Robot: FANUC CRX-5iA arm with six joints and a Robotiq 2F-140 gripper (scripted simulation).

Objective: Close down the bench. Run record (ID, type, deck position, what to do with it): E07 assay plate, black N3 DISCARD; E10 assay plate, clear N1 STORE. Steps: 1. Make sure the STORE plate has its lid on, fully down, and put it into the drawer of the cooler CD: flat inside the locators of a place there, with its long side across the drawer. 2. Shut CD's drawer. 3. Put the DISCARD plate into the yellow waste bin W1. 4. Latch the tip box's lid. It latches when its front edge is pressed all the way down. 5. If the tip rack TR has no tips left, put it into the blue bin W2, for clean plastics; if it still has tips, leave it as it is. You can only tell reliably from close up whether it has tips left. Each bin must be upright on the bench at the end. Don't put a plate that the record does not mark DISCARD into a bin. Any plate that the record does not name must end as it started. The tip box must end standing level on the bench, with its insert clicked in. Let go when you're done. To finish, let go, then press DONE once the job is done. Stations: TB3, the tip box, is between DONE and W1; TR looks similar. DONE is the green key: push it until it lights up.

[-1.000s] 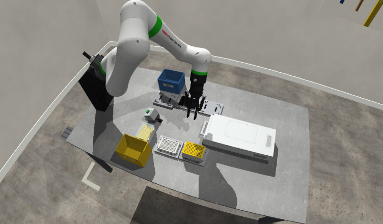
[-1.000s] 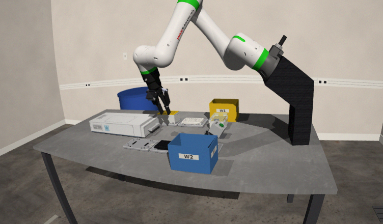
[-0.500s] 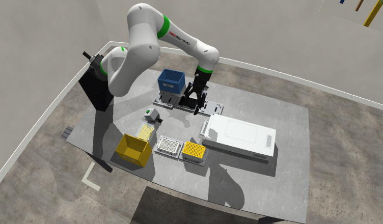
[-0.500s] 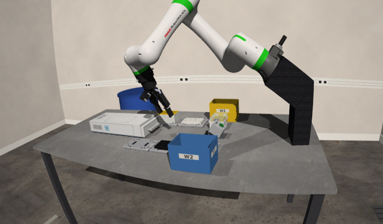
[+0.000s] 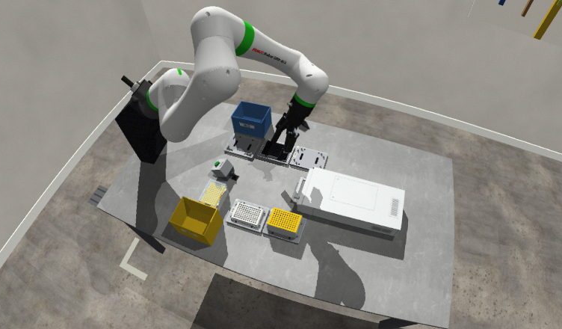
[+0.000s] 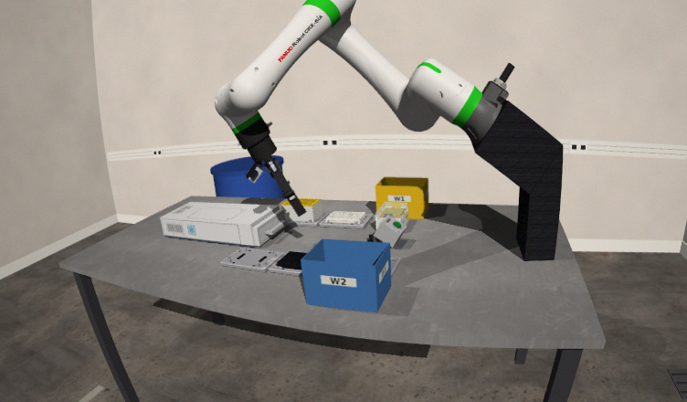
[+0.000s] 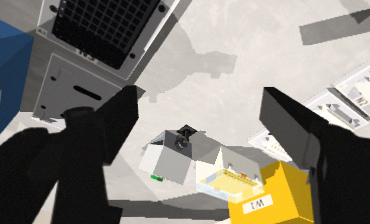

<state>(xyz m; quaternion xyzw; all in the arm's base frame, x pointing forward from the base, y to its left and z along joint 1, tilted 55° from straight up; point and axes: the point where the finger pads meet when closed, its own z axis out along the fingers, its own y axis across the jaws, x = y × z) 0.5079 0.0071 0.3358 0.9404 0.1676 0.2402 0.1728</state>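
My hand is 140 mm above the black assay plate, 100 mm to the right of it and 30 mm past it. The rest, counted from my hand: green DONE key 290 mm behind, 100 mm below, 50 mm to the right; then clear lid 220 mm ahead, 150 mm to the right, 130 mm below; then clear plate 220 mm ahead, 150 mm to the right, 140 mm below.
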